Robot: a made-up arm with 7 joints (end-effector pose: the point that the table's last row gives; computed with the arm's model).
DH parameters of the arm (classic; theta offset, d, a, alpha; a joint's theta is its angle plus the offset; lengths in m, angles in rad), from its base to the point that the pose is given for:
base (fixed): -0.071 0 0 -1.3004
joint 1: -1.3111 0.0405 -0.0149 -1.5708
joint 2: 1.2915 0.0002 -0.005 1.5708
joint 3: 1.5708 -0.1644 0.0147 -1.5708
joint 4: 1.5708 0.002 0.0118 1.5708
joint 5: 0 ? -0.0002 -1.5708
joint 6: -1.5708 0 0.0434 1.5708
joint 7: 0 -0.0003 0 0
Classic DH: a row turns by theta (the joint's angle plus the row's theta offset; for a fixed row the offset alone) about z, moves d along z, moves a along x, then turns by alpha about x.
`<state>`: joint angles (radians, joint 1 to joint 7).
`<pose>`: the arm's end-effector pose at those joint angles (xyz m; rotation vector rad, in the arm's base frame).
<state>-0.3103 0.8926 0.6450 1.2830 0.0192 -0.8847 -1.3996</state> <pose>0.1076 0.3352 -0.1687 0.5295 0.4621 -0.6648</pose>
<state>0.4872 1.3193 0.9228 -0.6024 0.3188 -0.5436 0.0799</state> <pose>0.1461 0.1373 0.0277 1.7863 -0.8925 -0.4405</pose>
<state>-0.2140 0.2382 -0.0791 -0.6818 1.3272 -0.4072 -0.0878</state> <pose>0.1730 0.0200 -0.0591 1.5533 -0.9518 -0.1196</pose>
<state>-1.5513 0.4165 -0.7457 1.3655 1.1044 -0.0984 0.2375</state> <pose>0.3807 0.0534 -0.0537 2.0943 -0.2761 -0.1197</pose>
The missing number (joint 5, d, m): 0.1609
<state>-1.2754 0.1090 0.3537 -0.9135 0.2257 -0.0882 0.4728</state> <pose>0.1037 0.0578 0.1210 -0.4032 -1.9612 0.6177</pose>
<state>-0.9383 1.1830 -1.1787 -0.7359 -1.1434 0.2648 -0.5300</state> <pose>0.1505 -0.0123 -0.0960 0.0850 0.5184 -1.8333</pose>
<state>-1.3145 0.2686 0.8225 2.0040 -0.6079 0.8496 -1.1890</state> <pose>0.2637 -0.0026 -0.2167 -2.0812 0.6345 -0.8667</pose>
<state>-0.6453 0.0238 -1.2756 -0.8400 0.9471 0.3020 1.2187</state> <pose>0.0488 -0.1148 -0.0105 -0.3834 -1.2545 0.2695</pose>
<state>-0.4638 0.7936 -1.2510 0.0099 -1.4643 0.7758 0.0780</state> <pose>0.0940 0.0197 -0.2600 -0.1035 1.7235 -0.8363</pose>
